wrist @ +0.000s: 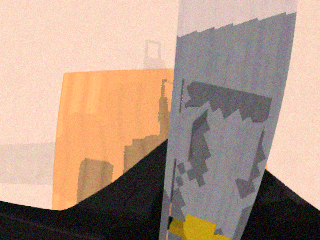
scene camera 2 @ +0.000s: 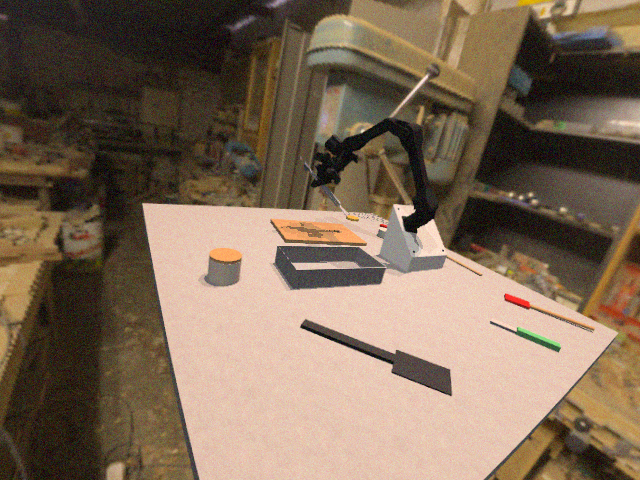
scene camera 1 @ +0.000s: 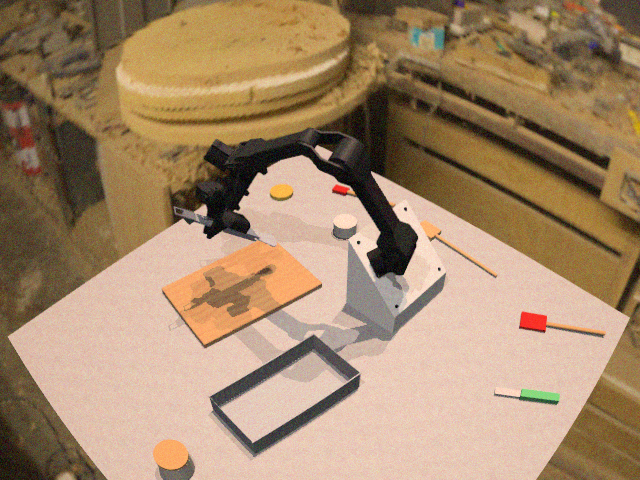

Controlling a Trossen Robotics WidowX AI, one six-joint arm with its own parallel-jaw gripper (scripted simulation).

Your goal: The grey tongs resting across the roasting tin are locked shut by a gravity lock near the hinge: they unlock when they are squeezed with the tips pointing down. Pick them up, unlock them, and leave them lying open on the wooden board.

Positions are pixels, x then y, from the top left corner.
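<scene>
You'd find my gripper in scene camera 1 (206,236), and it's there in scene camera 2 and the wrist view as well. On my gripper, (wrist: 136,198) and (scene camera 2: 319,177) are the same spot. There's a dark spatula too, which shows in scene camera 2 (436,377); it's out of frame in the wrist view, and in scene camera 1 the spatula is out of frame as well.
</scene>
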